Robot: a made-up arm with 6 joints. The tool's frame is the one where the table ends. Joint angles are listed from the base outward.
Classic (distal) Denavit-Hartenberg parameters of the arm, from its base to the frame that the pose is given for. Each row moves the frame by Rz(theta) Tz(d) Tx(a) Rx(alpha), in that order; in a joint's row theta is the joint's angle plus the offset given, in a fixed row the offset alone. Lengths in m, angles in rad.
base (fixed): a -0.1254, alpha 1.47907, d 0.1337, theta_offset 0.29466
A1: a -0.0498, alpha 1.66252, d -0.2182, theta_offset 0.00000
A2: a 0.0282, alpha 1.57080, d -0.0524, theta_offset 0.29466
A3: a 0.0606, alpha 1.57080, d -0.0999, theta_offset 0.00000
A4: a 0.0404, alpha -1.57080, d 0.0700, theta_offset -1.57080
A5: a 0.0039, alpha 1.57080, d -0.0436, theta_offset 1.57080
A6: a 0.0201, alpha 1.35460, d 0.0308, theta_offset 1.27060
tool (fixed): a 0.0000, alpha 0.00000, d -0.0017, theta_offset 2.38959
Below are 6 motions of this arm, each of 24 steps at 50 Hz.
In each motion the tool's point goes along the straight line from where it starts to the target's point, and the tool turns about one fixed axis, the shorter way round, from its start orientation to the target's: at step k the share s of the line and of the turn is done. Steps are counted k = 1, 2, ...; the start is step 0. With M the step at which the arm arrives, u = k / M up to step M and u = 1 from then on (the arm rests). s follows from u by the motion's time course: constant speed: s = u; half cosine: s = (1 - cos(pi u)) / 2; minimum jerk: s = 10 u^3 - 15 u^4 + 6 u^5.
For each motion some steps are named. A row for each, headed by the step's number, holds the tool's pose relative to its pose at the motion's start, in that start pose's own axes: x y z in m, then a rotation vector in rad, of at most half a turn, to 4 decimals.
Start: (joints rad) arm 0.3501 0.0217 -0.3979 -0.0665 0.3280 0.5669
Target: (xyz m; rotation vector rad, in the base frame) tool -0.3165 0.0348 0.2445 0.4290 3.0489 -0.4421
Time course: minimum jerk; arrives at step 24
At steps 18, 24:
18: -0.0235 0.0619 -0.0733 0.2541 0.9747 0.5942
24: -0.0262 0.0691 -0.0818 0.2834 1.0873 0.6628

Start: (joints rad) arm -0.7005 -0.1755 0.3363 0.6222 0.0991 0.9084
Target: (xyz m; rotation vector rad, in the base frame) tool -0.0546 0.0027 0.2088 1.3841 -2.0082 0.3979
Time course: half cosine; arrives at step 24
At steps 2, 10, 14, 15, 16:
2: 0.0003 0.0006 -0.0007 0.0048 0.0107 0.0039
10: 0.0071 0.0134 -0.0147 0.1040 0.2333 0.0850
14: 0.0120 0.0228 -0.0249 0.1766 0.3963 0.1444
15: 0.0132 0.0250 -0.0274 0.1940 0.4353 0.1586
16: 0.0143 0.0272 -0.0297 0.2104 0.4722 0.1721

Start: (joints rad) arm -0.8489 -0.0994 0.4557 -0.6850 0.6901 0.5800
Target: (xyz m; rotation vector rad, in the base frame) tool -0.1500 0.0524 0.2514 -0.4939 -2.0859 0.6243
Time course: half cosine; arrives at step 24
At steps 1, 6, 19, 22, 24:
1: 0.0003 0.0000 0.0000 0.0013 0.0007 0.0017
6: 0.0106 -0.0010 0.0005 0.0455 0.0257 0.0597
19: 0.0647 -0.0062 0.0030 0.2786 0.1571 0.3658
22: 0.0709 -0.0068 0.0033 0.3054 0.1722 0.4010
24: 0.0722 -0.0070 0.0033 0.3107 0.1752 0.4079

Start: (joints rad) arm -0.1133 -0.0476 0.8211 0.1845 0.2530 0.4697
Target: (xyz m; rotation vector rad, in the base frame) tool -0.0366 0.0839 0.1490 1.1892 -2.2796 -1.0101
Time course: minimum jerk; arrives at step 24
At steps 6, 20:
6: -0.0120 0.0006 -0.0035 -0.0198 -0.0390 -0.0245
20: -0.1117 0.0053 -0.0325 -0.1848 -0.3638 -0.2287

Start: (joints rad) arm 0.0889 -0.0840 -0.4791 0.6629 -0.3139 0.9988
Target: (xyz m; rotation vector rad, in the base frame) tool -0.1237 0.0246 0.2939 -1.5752 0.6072 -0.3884
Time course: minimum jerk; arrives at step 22
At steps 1, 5, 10, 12, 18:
1: 0.0000 0.0000 0.0000 -0.0001 -0.0007 -0.0001
5: -0.0026 -0.0014 0.0041 -0.0064 -0.0646 -0.0118
10: -0.0135 -0.0074 0.0212 -0.0326 -0.3309 -0.0607
12: -0.0191 -0.0104 0.0298 -0.0459 -0.4661 -0.0855
18: -0.0311 -0.0170 0.0487 -0.0750 -0.7612 -0.1397

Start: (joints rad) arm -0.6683 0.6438 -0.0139 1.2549 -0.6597 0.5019
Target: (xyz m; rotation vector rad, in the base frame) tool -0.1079 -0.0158 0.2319 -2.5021 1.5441 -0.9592
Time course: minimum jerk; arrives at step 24
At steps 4, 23, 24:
4: -0.0011 0.0000 0.0014 0.0176 -0.0111 -0.0080
23: -0.0302 -0.0010 0.0399 0.4954 -0.3120 -0.2257
24: -0.0302 -0.0010 0.0399 0.4957 -0.3123 -0.2258

